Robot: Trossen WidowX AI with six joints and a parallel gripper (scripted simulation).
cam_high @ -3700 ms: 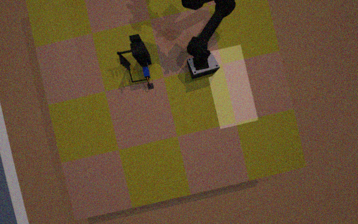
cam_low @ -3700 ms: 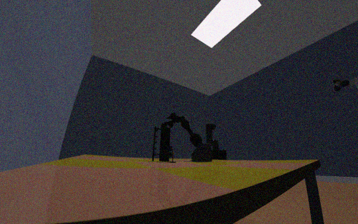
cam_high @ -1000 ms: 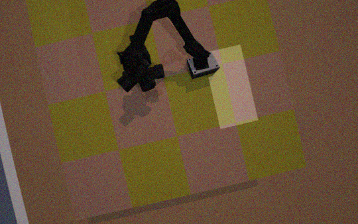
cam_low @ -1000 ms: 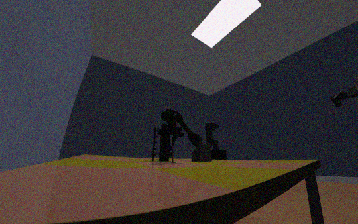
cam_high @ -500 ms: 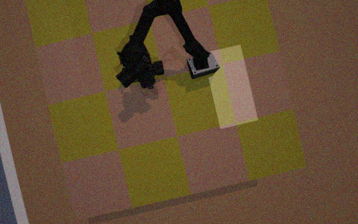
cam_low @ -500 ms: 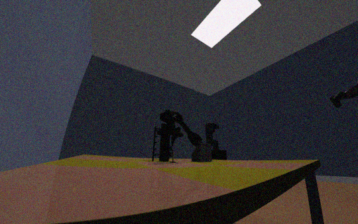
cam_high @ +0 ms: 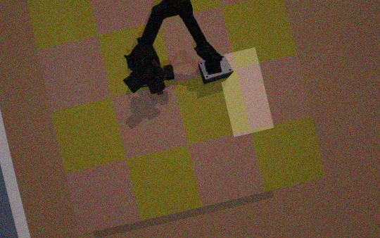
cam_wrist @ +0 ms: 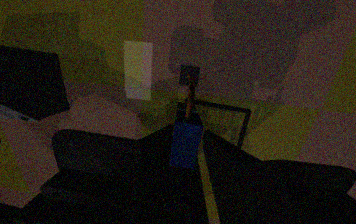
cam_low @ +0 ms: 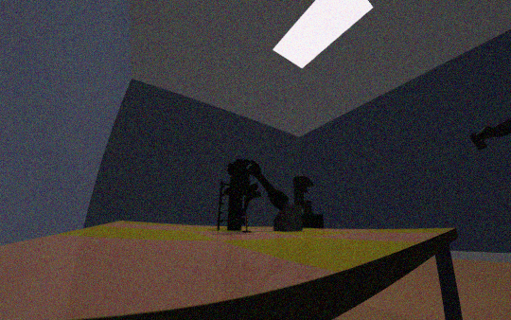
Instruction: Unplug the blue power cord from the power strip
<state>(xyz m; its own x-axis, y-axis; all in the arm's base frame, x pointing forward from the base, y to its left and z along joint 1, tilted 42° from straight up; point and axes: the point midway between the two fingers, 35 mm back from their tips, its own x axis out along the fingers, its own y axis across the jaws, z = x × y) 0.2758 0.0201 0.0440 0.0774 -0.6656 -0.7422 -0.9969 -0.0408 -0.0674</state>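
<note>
My gripper tip is now 30 mm to the left of the blue plug.
</note>
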